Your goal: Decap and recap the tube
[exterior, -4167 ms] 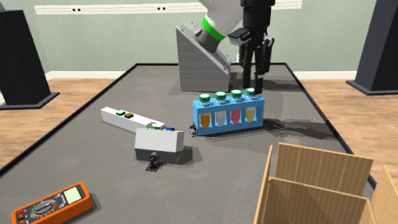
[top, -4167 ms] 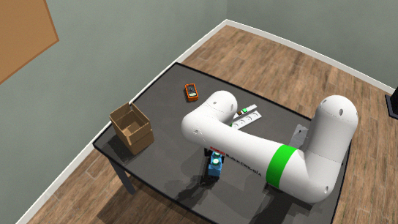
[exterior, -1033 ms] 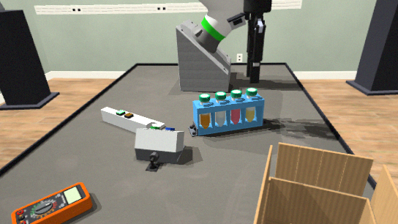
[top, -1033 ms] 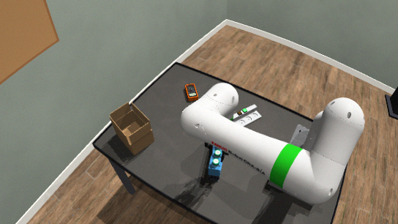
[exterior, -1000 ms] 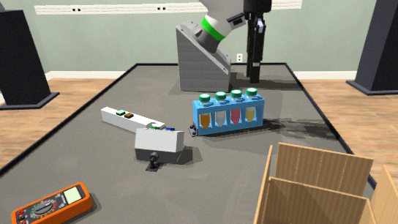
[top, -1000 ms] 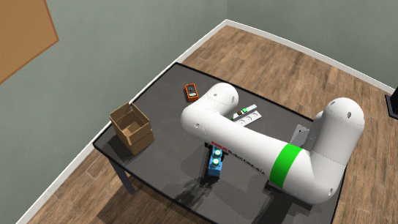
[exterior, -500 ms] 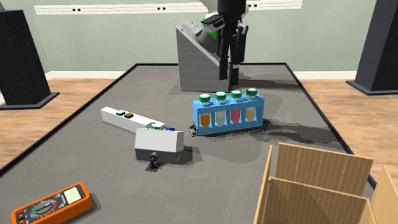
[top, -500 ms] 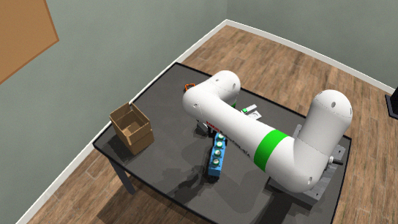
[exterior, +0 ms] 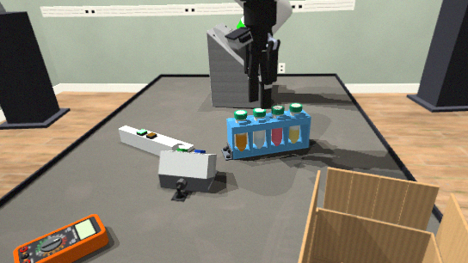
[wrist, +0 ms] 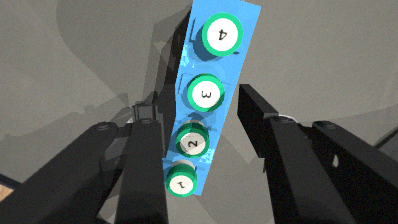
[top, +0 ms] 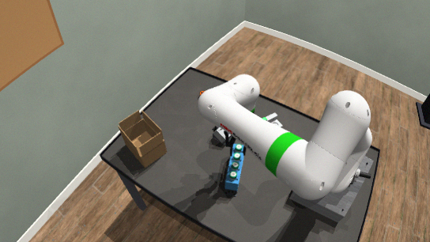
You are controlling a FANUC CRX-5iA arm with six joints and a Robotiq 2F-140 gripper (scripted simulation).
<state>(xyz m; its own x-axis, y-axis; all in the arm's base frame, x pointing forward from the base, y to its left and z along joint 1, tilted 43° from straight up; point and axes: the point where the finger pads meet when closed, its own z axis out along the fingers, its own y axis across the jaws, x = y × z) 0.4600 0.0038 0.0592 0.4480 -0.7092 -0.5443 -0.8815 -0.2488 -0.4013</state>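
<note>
Right now the cap 3 is 5 cm below my hand. Round my hand: cap 2 (5 cm to the left, 5 cm below, 1 cm behind); then cap 1 (10 cm to the left, 5 cm below, 2 cm behind); then cap 4 (5 cm to the right, 5 cm below, 1 cm ahead).
</note>
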